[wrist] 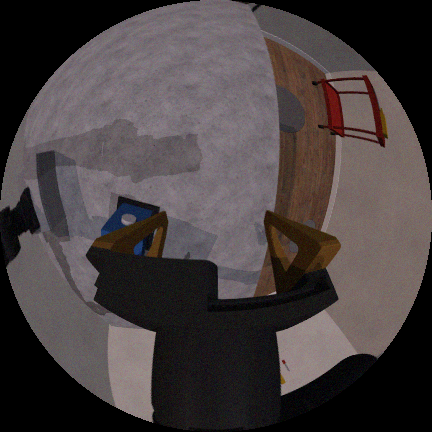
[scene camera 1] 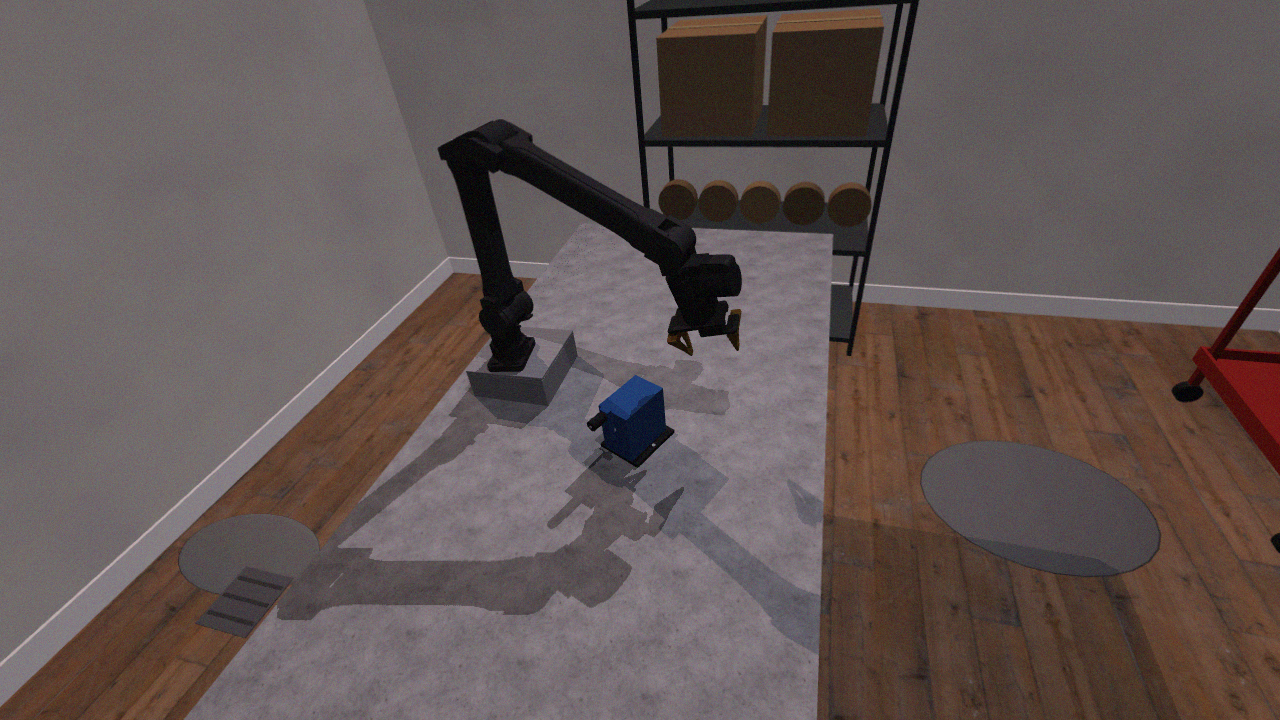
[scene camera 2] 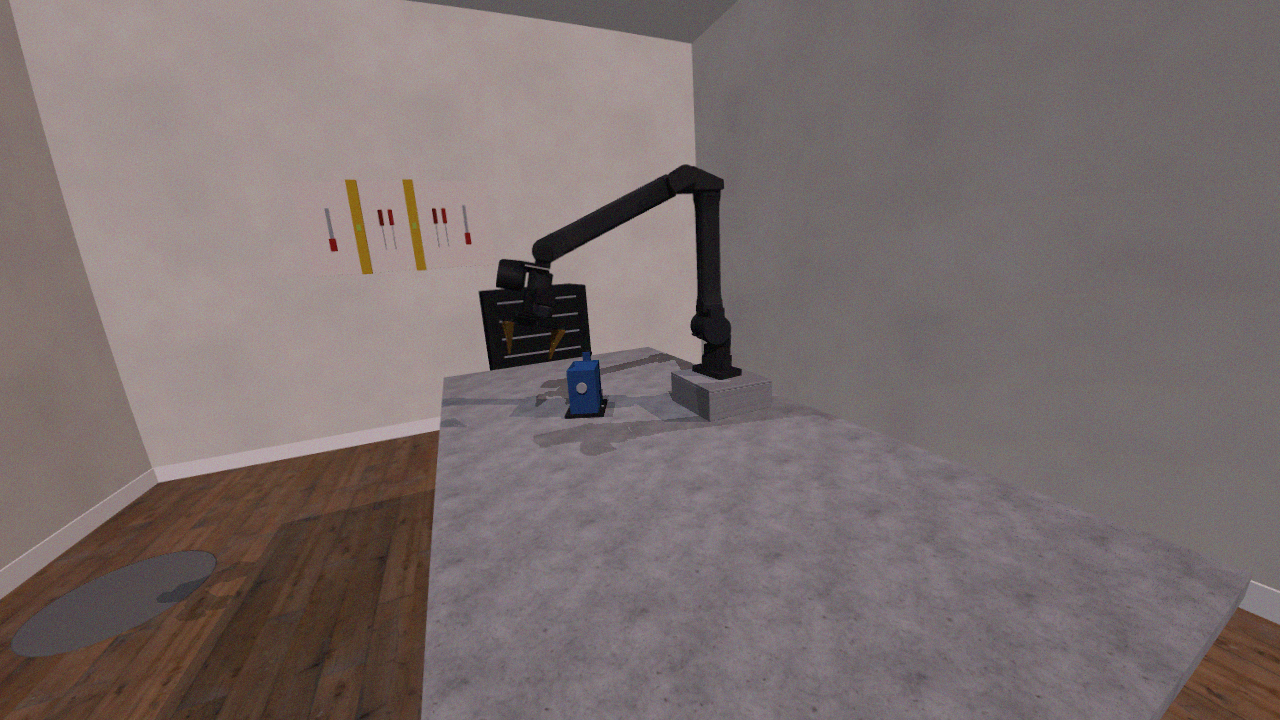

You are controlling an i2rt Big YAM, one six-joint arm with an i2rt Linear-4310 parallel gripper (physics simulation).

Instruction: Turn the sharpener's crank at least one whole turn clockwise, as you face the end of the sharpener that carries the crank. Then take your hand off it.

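Pixels of known places: gripper, fingertip midpoint: (wrist: 215,215) (scene camera 1: 714,351) (scene camera 2: 529,356); arm's base at its link origin: (wrist: 29,210) (scene camera 1: 512,356) (scene camera 2: 716,372).
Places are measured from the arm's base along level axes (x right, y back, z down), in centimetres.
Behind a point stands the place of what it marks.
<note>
The blue sharpener (scene camera 1: 633,416) {x 23.8, y -33.0, z -4.1 cm} (scene camera 2: 584,390) {x 12.8, y -34.8, z 0.5 cm} (wrist: 118,216) {x 12.7, y -33.2, z 0.5 cm} stands upright on a dark base plate on the grey table (scene camera 1: 716,626) {x 57.9, y -49.6, z 8.1 cm} (scene camera 2: 760,555) {x -51.4, y -39.7, z 8.1 cm} (wrist: 215,90) {x -8.2, y -57.8, z 8.1 cm}. A dark knob (scene camera 1: 597,420) {x 27.5, y -26.8, z -6.5 cm}, seemingly the crank's handle, sticks out at its left in scene camera 1. A pale round disc (scene camera 2: 581,387) {x 13.2, y -35.4, z -0.4 cm} (wrist: 128,219) {x 13.3, y -35.6, z -0.9 cm} shows on the face toward scene camera 2. In the wrist view the crank cannot be made out, and a finger covers part of the sharpener. My gripper (scene camera 1: 711,350) {x 11.8, y -48.6, z -11.2 cm} (scene camera 2: 530,356) {x 11.8, y -48.6, z -11.2 cm} (wrist: 215,215) {x 11.8, y -48.6, z -11.2 cm} is wide open and empty, above the table and apart from the sharpener, up and to its right in scene camera 1.
The arm's grey base block (scene camera 1: 510,386) {x 7.3, y -0.9, z 3.2 cm} (scene camera 2: 693,394) {x -3.5, y -11.4, z 3.0 cm} stands on the table near the sharpener. A shelf rack (scene camera 1: 637,89) with boxes is beyond the table's far end in scene camera 1. A red cart (scene camera 1: 1253,394) (wrist: 334,107) stands on the floor away from the table.
</note>
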